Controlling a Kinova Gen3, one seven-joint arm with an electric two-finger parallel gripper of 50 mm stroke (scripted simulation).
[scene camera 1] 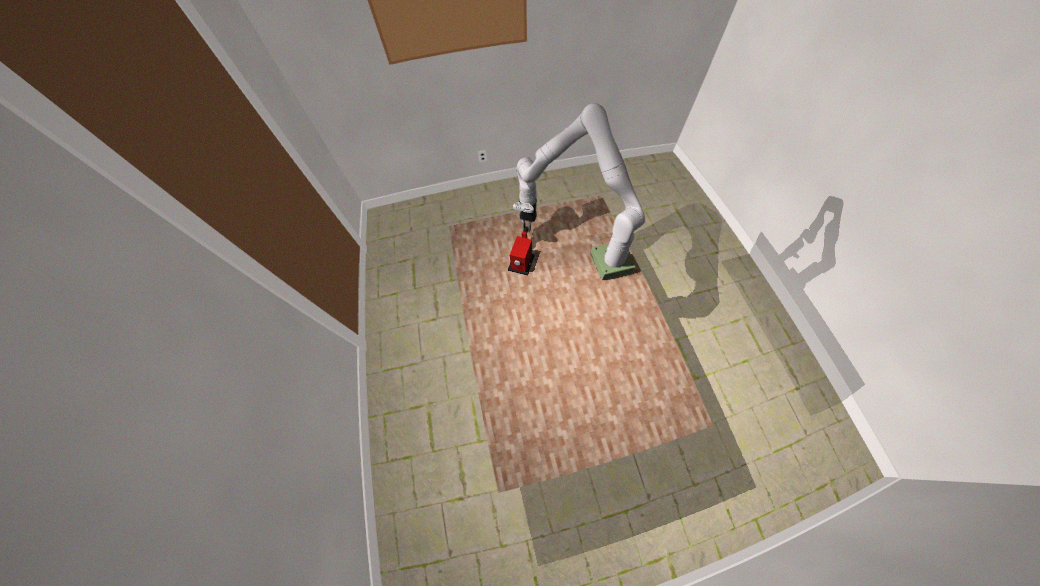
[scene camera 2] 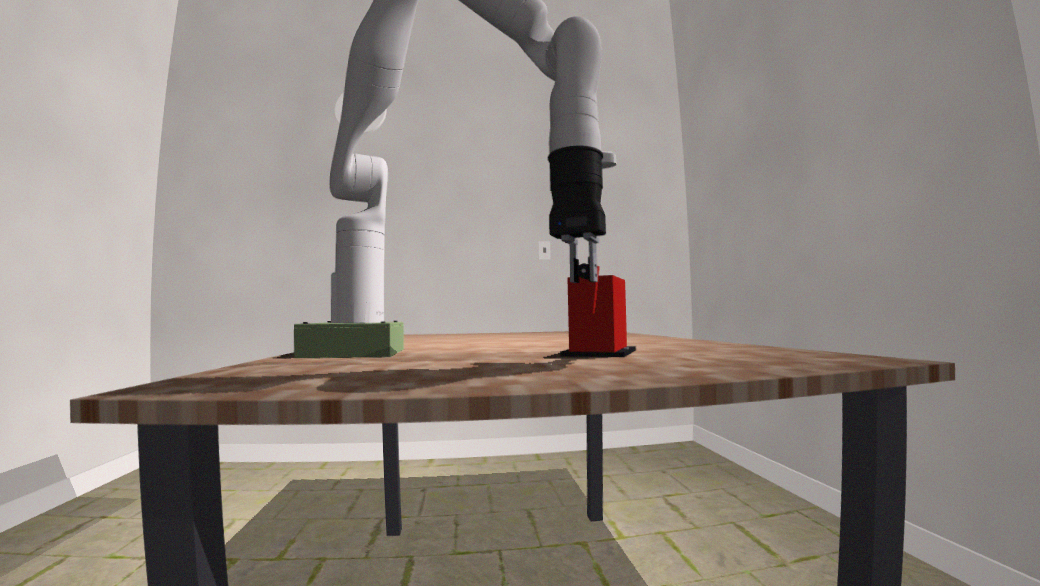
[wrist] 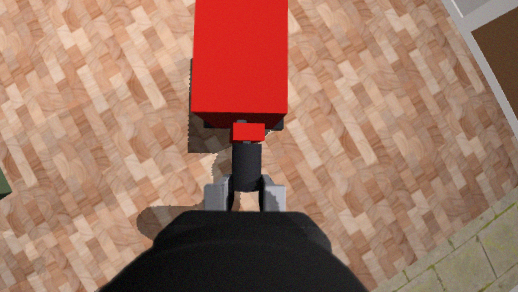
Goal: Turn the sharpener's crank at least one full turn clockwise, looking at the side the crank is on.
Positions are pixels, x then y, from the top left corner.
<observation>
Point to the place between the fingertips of the gripper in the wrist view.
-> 246, 187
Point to a dark handle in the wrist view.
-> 246, 157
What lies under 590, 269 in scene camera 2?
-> The gripper.
</observation>
